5 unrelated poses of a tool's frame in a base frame.
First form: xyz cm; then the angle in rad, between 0 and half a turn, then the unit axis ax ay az.
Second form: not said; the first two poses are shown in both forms.
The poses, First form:
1: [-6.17 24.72 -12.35 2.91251 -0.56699 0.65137 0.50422]
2: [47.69 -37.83 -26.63 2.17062 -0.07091 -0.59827 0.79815]
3: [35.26 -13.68 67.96 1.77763 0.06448 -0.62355 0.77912]
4: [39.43 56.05 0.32 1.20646 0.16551 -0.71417 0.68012]
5: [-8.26 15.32 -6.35 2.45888 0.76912 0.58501 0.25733]
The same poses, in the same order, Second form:
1: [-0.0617 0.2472 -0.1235 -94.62 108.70 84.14]
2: [0.4769 -0.3783 -0.2663 -8.82 -74.41 99.26]
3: [0.3526 -0.1368 0.6796 6.57 -63.51 79.35]
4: [0.3943 0.5605 0.0032 11.44 -49.37 47.01]
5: [-0.0826 0.1532 -0.0635 108.36 82.42 36.25]
